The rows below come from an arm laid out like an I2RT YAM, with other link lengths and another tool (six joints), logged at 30 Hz.
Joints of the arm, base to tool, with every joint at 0 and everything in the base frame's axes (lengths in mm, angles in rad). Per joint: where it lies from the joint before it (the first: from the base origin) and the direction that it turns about. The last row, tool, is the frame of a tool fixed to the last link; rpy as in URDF.
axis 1: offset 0 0 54.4 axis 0 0 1
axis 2: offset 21.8 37 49.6 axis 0 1 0
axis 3: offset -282.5 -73.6 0 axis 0 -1 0
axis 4: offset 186.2 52.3 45.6 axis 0 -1 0
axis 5: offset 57.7 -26.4 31.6 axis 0 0 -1
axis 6: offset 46.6 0 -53.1 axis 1 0 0
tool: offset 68 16 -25 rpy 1.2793 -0.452 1.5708
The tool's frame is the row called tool.
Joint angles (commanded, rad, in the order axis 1, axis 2, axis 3, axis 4, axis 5, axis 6), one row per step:
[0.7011 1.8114 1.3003 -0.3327 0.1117 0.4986]
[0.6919 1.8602 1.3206 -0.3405 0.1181 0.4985]
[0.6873 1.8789 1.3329 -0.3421 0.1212 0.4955]
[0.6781 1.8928 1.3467 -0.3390 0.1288 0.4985]
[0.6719 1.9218 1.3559 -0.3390 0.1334 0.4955]
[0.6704 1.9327 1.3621 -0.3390 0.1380 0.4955]
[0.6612 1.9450 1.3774 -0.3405 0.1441 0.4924]
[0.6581 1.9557 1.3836 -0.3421 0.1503 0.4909]
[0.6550 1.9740 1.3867 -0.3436 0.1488 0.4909]
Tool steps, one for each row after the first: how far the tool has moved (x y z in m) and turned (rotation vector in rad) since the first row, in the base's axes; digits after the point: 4 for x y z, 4 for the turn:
[0.0074 0.0008 -0.0121 -0.0271 0.0247 -0.0133]
[0.0113 0.0013 -0.0155 -0.0357 0.0284 -0.0176]
[0.0174 0.0007 -0.0165 -0.0364 0.0236 -0.0340]
[0.0219 0.0006 -0.0245 -0.0534 0.0357 -0.0408]
[0.0240 0.0009 -0.0269 -0.0591 0.0372 -0.0451]
[0.0295 -0.0003 -0.0275 -0.0634 0.0324 -0.0559]
[0.0319 -0.0009 -0.0300 -0.0718 0.0338 -0.0617]
[0.0334 -0.0010 -0.0360 -0.0814 0.0475 -0.0636]

